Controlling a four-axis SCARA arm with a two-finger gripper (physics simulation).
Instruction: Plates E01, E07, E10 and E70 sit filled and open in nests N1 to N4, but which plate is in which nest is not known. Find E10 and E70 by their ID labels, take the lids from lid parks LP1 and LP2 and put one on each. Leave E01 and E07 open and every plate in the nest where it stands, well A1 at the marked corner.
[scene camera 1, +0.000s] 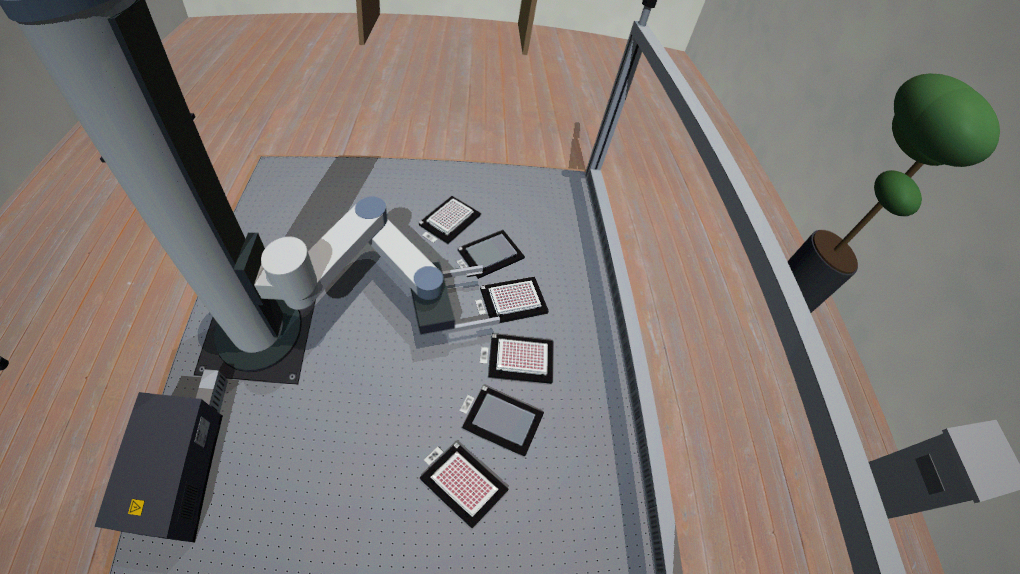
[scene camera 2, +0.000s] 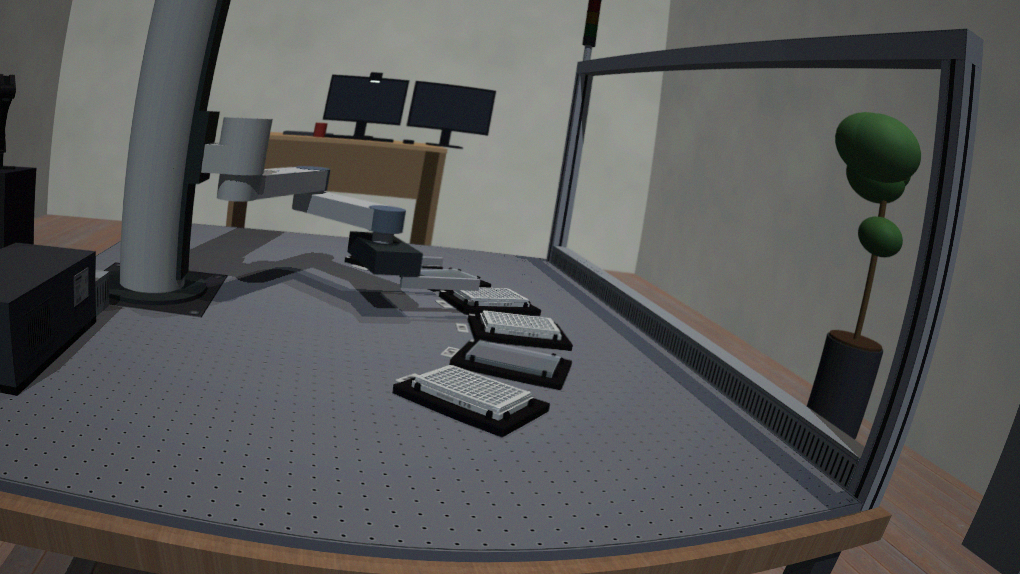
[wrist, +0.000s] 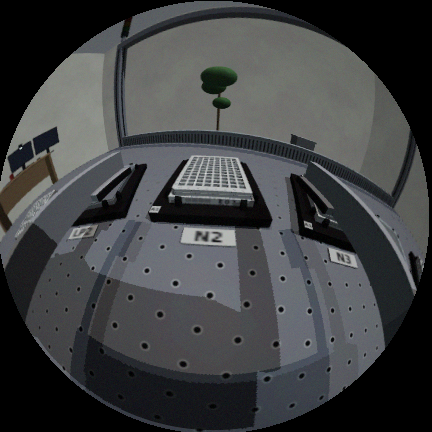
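My gripper is open and empty, its fingertips at the near edge of nest N2. The N2 plate sits open between the finger lines; its ID is too blurred to read surely. The N3 plate and N1 plate are open, their IDs unreadable. The N4 plate is open; its label looks like E70. Clear lids lie in LP1 and LP2: the LP1 lid and the LP2 lid.
The LP2 park base is left of N2 in the wrist view, and the N3 base is right, partly behind a finger. A black controller box stands beside the arm column. A framed screen edges the table's far side.
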